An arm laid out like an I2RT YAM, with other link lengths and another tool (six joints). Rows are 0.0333 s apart.
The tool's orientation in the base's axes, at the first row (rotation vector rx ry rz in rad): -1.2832, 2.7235, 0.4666
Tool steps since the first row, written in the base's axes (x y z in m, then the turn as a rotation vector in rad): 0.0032, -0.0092, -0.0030, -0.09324, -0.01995, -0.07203; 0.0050, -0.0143, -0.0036, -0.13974, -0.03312, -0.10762; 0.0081, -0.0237, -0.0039, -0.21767, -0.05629, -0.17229; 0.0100, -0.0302, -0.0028, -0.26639, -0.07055, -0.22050; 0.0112, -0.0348, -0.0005, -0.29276, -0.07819, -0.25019; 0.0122, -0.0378, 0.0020, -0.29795, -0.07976, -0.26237; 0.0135, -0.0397, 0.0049, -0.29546, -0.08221, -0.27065; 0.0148, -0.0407, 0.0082, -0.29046, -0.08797, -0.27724; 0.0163, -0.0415, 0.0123, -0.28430, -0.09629, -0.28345; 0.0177, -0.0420, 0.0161, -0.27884, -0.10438, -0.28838; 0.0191, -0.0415, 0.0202, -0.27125, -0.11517, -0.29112; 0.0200, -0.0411, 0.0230, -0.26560, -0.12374, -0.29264; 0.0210, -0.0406, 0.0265, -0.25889, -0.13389, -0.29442
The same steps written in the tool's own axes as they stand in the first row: 0.0054, -0.0087, -0.0002, 0.08989, 0.04265, 0.06618; 0.0081, -0.0132, -0.0013, 0.13702, 0.06208, 0.09786; 0.0131, -0.0213, -0.0041, 0.21789, 0.09279, 0.15538; 0.0164, -0.0264, -0.0072, 0.26995, 0.11032, 0.19880; 0.0186, -0.0295, -0.0109, 0.29883, 0.11901, 0.22573; 0.0196, -0.0315, -0.0143, 0.30592, 0.11920, 0.23702; 0.0195, -0.0330, -0.0177, 0.30790, 0.11389, 0.24400; 0.0187, -0.0338, -0.0212, 0.31034, 0.10508, 0.24823; 0.0175, -0.0345, -0.0254, 0.31384, 0.09393, 0.25124; 0.0162, -0.0350, -0.0292, 0.31736, 0.08375, 0.25314; 0.0140, -0.0348, -0.0330, 0.32102, 0.07083, 0.25203; 0.0125, -0.0346, -0.0356, 0.32404, 0.06101, 0.25054; 0.0108, -0.0342, -0.0388, 0.32759, 0.04938, 0.24876
